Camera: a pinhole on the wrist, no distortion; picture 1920 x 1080 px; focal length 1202.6 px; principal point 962.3 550.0 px. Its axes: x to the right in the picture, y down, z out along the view. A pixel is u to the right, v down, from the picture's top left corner.
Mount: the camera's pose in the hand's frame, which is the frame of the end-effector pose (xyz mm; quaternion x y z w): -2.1 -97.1 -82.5 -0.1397 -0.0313 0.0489 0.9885
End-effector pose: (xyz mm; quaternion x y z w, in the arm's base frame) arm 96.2 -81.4 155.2 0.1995 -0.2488 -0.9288 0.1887
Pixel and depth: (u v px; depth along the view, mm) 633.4 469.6 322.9
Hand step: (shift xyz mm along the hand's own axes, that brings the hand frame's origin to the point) -112.3 -38.9 228.9
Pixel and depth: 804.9 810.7 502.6
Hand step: -115.0 137.4 365.9
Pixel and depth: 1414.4 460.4 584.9
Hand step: 175.9 44.2 501.2
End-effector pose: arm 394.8 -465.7 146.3 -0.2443 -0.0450 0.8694 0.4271
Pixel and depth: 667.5 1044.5 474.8
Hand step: -170.7 207.0 312.7
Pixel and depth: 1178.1 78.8 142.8
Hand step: 17.5 -108.9 71.3
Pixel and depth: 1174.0 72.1 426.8
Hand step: 55.2 -134.8 377.8
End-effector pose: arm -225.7 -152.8 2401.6 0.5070 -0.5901 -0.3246 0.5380
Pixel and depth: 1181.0 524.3 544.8
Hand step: 56.2 51.0 448.0
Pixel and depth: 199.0 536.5 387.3
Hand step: -275.1 -21.4 278.3
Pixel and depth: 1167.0 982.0 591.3
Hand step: 34.5 278.1 430.1
